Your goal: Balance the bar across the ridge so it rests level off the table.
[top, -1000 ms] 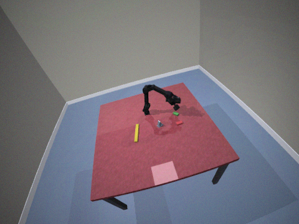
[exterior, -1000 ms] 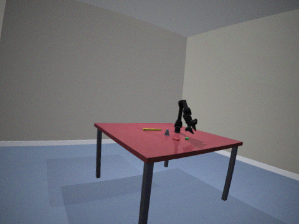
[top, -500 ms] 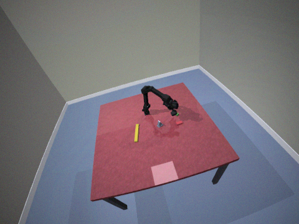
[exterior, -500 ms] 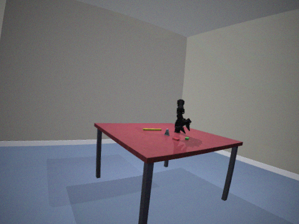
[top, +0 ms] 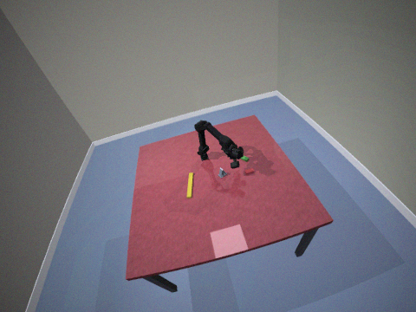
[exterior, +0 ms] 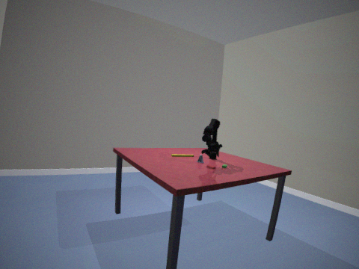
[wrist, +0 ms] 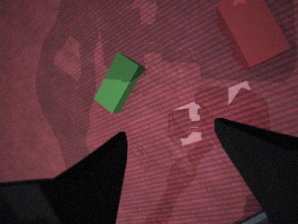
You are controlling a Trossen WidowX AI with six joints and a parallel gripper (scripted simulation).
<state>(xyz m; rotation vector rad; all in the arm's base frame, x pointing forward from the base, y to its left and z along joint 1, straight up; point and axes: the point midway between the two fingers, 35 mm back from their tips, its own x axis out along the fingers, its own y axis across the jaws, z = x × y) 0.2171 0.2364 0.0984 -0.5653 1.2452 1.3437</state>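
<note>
The yellow bar is 41 cm to the right of my gripper tip, 6 cm below it and 6 cm ahead of it. From my gripper tip the other things lie so: red block: 9 cm ahead, 6 cm to the left, 6 cm below; green block: 7 cm to the left, 6 cm below, 6 cm behind.
</note>
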